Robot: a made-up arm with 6 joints.
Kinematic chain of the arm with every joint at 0, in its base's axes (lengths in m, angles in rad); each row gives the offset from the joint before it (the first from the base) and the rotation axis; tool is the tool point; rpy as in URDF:
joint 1: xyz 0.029 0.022 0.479 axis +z
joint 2: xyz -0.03 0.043 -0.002 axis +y
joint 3: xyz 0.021 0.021 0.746 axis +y
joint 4: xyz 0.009 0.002 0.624 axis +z
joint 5: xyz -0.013 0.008 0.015 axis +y
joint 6: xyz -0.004 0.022 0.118 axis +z
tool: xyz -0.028 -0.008 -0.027 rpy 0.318 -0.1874 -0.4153
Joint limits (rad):
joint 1: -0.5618..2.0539
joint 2: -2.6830..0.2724
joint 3: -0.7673..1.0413
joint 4: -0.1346..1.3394
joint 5: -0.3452..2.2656
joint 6: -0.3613..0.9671
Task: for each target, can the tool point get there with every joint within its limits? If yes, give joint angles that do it. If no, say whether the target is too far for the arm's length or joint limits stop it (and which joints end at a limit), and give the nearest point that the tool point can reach.
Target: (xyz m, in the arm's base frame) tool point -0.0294 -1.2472 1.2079
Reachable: yes | joints 1.5957 -1.2108 0.2322 0.0216 1.1740 -0.0250
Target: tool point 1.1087 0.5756 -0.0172
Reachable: no: joint limits stop it (at a limit: joint 2, joint 3, joint 4, joint 6) | nearest point 0.7768 0.4054 1.2598 | short by 1.330 m
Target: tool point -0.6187 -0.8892 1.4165
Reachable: yes | joints 1.0285 -1.1364 0.5532 0.5379 0.3767 -0.1983
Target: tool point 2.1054 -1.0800 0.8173
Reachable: no: too far | nearest point 0.7117 -1.2776 0.7332 | short by 1.410 m
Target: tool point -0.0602 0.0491 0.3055
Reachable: no: joint limits stop it (at a limit: joint 2, joint 3, joint 4, joint 5, joint 6) | nearest point -0.9045 0.3056 -0.1505 | short by 0.993 m
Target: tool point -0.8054 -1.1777 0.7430
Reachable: yes | joints 1.0218 -1.5721 0.3072 0.3925 0.7005 0.4521
